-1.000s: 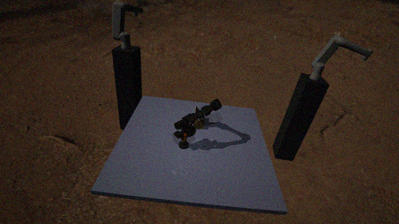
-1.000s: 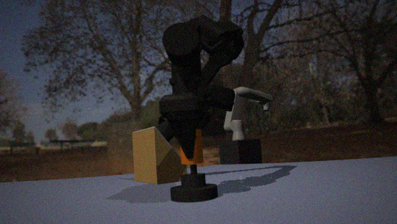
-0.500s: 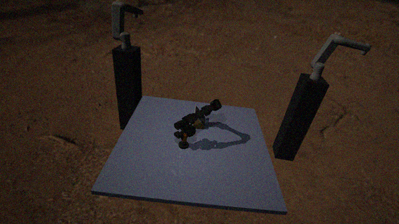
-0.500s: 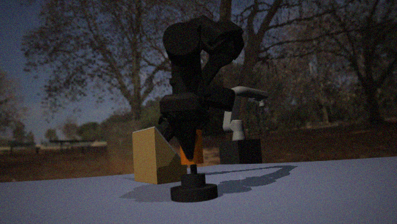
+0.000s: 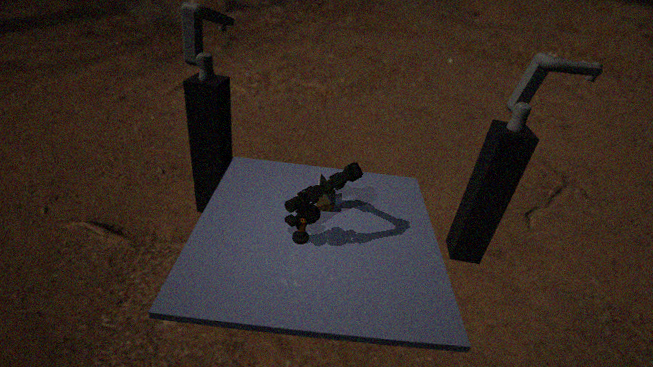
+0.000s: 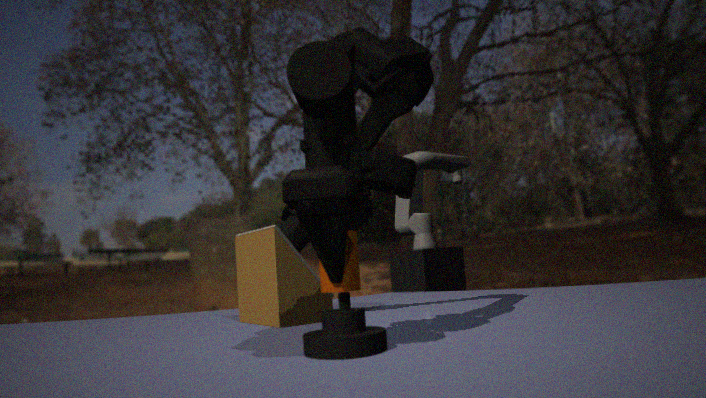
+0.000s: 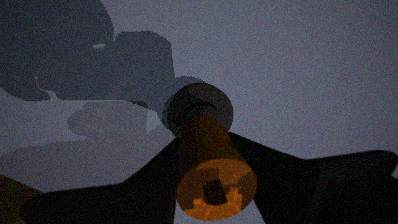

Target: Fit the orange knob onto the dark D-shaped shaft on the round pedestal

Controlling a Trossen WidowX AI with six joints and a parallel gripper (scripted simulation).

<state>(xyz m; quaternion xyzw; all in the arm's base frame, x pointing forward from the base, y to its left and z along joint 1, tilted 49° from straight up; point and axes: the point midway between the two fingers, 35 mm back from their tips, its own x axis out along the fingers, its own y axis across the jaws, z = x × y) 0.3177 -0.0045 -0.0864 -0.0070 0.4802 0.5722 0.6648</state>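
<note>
My gripper tip is now 2 cm below the orange knob. Round my gripper tip: pedestal (4 cm below).
</note>
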